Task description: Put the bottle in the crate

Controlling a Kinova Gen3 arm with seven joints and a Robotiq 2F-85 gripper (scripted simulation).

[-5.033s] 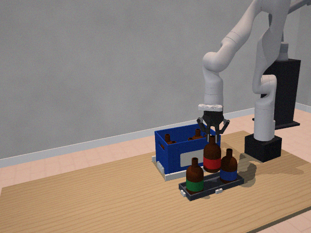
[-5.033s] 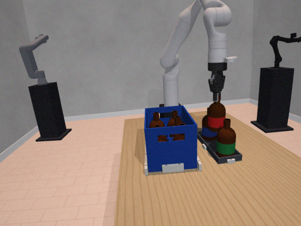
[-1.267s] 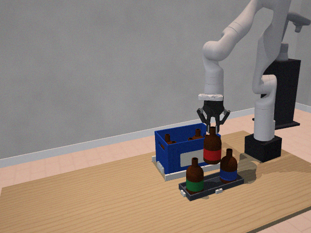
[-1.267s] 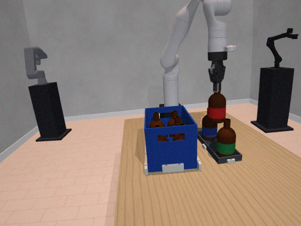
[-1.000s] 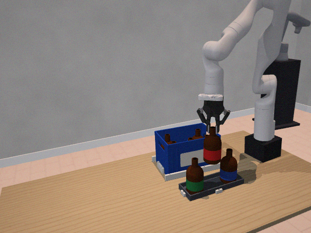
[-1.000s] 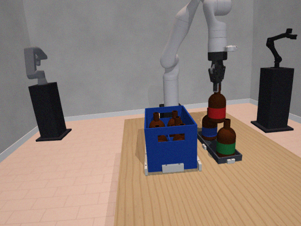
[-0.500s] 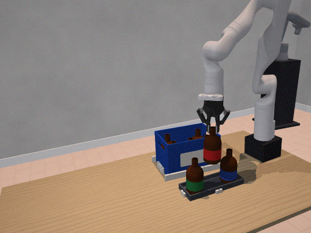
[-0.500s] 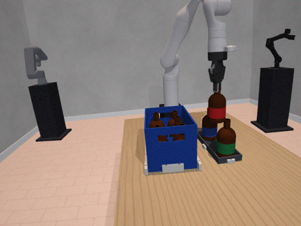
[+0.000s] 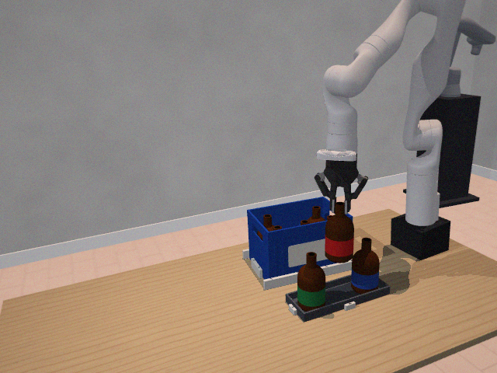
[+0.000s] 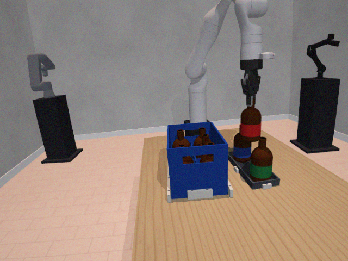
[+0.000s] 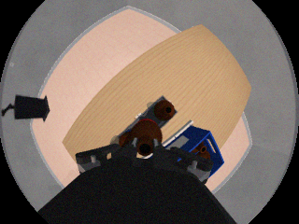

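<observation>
Right now my hand is 7 cm above the red-banded bottle. From my hand the other things lie so: dark tray: 26 cm below; blue crate: 22 cm to the right, 19 cm below, 2 cm ahead.
</observation>
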